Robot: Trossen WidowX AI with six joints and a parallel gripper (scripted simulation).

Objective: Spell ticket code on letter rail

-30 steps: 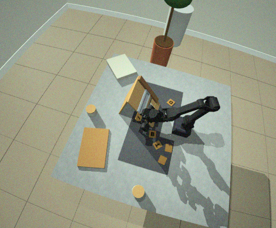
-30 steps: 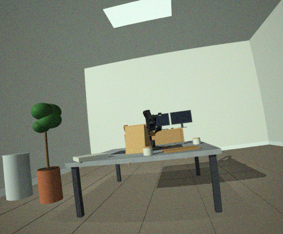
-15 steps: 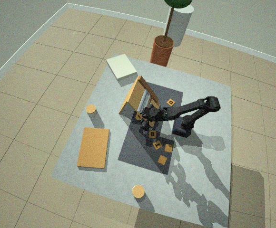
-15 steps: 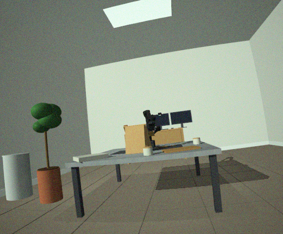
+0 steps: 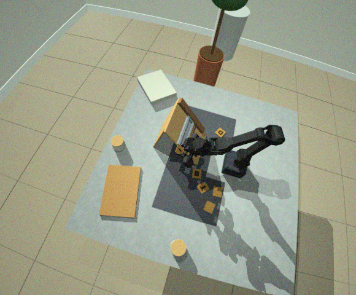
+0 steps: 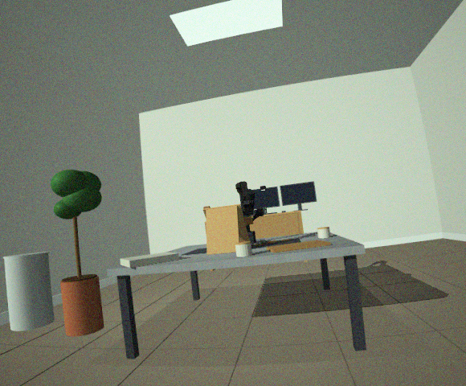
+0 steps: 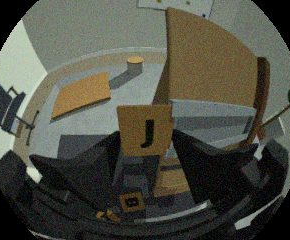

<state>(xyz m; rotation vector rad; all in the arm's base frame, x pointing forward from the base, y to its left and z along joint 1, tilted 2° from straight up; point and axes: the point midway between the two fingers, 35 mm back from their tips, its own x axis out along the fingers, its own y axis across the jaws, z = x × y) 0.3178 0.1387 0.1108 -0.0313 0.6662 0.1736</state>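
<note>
My gripper tip is 150 mm to the left of the ticket, 80 mm above it and 40 mm past it. Round my gripper tip: flat orange panel 330 mm to the left, 200 mm ahead, 160 mm below; then dark mat 170 mm below, 150 mm behind, 100 mm to the right; then letter tile right at my gripper tip.
</note>
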